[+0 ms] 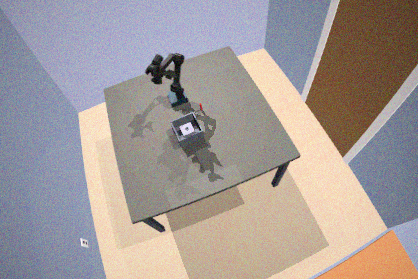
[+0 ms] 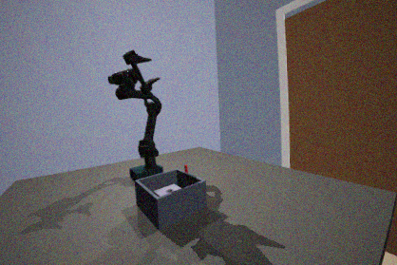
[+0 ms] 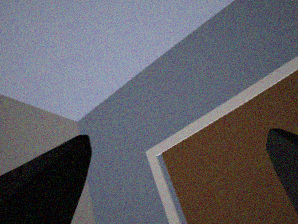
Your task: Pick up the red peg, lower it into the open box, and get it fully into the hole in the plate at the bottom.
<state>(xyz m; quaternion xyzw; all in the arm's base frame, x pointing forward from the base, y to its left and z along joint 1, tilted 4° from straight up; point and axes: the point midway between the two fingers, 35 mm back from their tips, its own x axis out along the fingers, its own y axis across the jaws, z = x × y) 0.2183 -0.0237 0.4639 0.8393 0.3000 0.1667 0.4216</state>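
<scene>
The red peg is 49 cm below my gripper tip, 15 cm to the left of it and 6 cm behind it. Also, from my gripper tip: plate 48 cm below, 11 cm ahead, 1 cm to the right; then grey box 50 cm below, 11 cm ahead, 1 cm to the right.
</scene>
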